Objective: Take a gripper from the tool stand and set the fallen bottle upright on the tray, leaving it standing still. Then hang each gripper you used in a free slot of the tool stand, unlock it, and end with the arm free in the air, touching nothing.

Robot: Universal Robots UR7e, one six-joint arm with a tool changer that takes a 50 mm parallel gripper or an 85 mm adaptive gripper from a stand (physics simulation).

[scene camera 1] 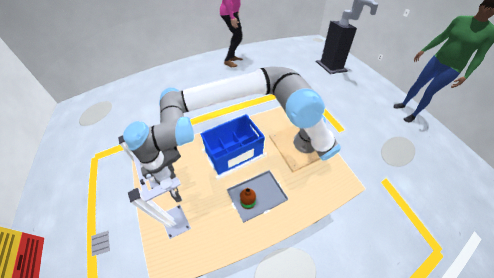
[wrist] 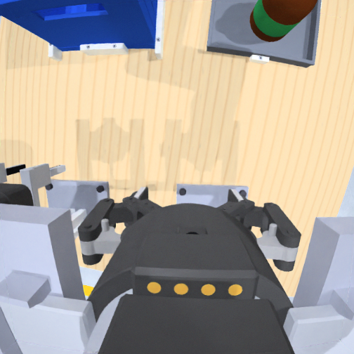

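Where they show: arm's base, origin of the base link: (scene camera 1: 305, 143).
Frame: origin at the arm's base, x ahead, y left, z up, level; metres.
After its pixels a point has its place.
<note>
The brown bottle with a green band (scene camera 1: 248, 198) @(z 0.096, x 0.450, y 0.234 m) (wrist: 277, 22) stands upright on the grey tray (scene camera 1: 270, 187) @(z -0.019, x 0.308, y 0.176 m) (wrist: 232, 32), with no gripper near it. The tool stand (scene camera 1: 152, 210) @(z 0.233, x 0.828, y 0.222 m) (wrist: 27, 235) is at the table's left end. My gripper (scene camera 1: 175, 193) (wrist: 189, 194), the black adaptive one, points down at the stand, between two light grey slot arms in the wrist view. Its fingers are spread wide and hold nothing. Whether it is fully seated or locked to the arm cannot be told. Part of another dark tool (wrist: 15, 194) shows at the wrist view's left edge.
A blue divided crate (scene camera 1: 234, 145) @(z 0.060, x 0.412, y -0.088 m) (wrist: 100, 27) stands on the table behind the tray, between the stand and the arm's base. The base stands on a wooden board (scene camera 1: 296, 161) @(z -0.003, x 0.113, y 0.092 m). Two people (scene camera 1: 233, 30) (scene camera 1: 442, 62) stand on the floor beyond the table.
</note>
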